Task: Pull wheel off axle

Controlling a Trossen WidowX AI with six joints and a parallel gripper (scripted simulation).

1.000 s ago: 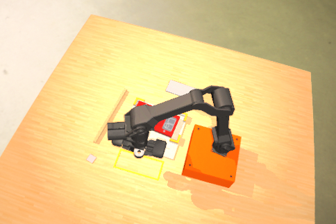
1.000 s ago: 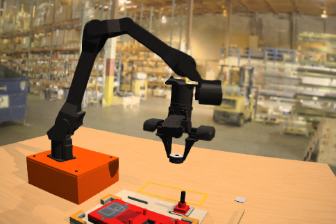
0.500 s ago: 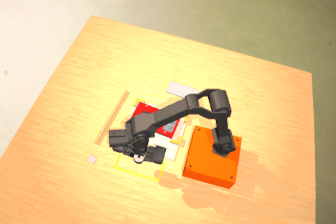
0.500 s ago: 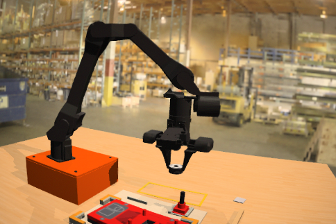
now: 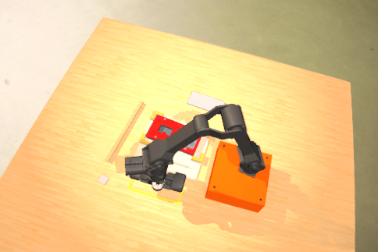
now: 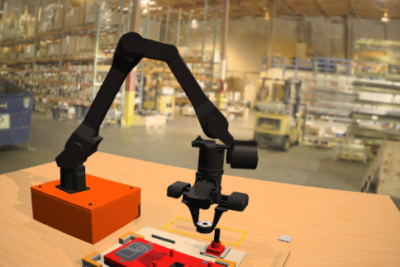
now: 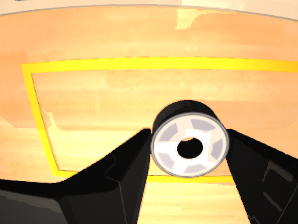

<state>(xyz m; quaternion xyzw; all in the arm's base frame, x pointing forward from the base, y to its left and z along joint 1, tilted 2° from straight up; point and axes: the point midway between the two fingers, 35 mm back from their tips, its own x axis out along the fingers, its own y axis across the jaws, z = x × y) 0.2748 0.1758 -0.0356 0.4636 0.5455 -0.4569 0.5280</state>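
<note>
Now: gripper tip right at the grey wheel.
</note>
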